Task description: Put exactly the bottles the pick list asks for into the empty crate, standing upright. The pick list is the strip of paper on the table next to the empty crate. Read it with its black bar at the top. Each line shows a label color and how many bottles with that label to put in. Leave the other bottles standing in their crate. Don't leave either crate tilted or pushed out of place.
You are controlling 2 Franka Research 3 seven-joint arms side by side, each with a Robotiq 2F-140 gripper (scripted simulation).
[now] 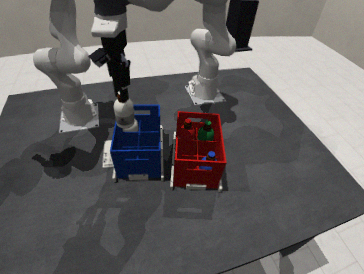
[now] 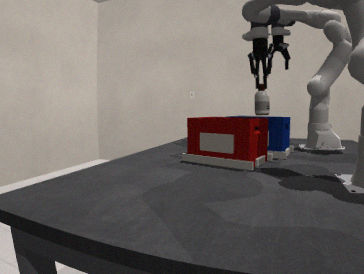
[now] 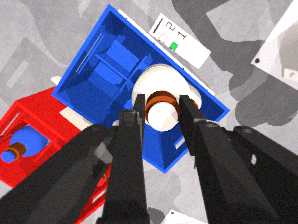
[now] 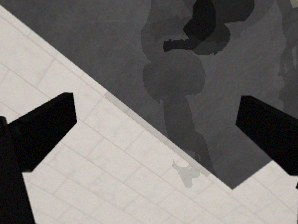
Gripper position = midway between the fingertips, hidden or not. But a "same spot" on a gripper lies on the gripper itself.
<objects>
left gripper: image 1; image 2; image 3 161, 107; not seen in image 4 (out of frame)
blue crate: image 1 126, 158; image 2 278, 138; image 3 102, 86; not seen in image 4 (out of frame)
same spot on left gripper: [image 1: 122, 70] = [image 2: 249, 60]
</objects>
